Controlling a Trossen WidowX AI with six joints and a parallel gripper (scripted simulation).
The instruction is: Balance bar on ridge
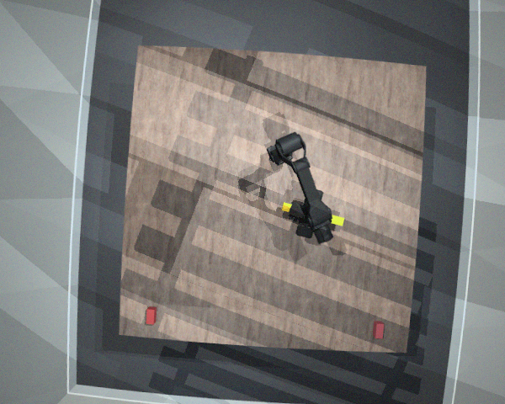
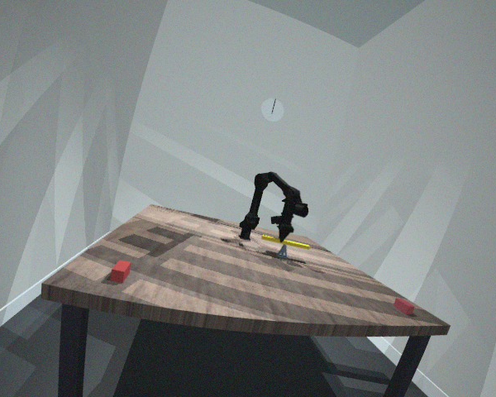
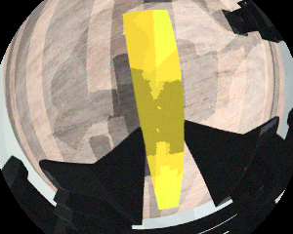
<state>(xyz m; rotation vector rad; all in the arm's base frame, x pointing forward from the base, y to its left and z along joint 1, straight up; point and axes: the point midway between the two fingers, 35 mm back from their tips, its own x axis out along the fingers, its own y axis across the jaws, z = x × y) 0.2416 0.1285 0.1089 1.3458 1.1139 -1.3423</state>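
The yellow bar lies 10 mm ahead of my gripper tip and 30 mm to the left of it.
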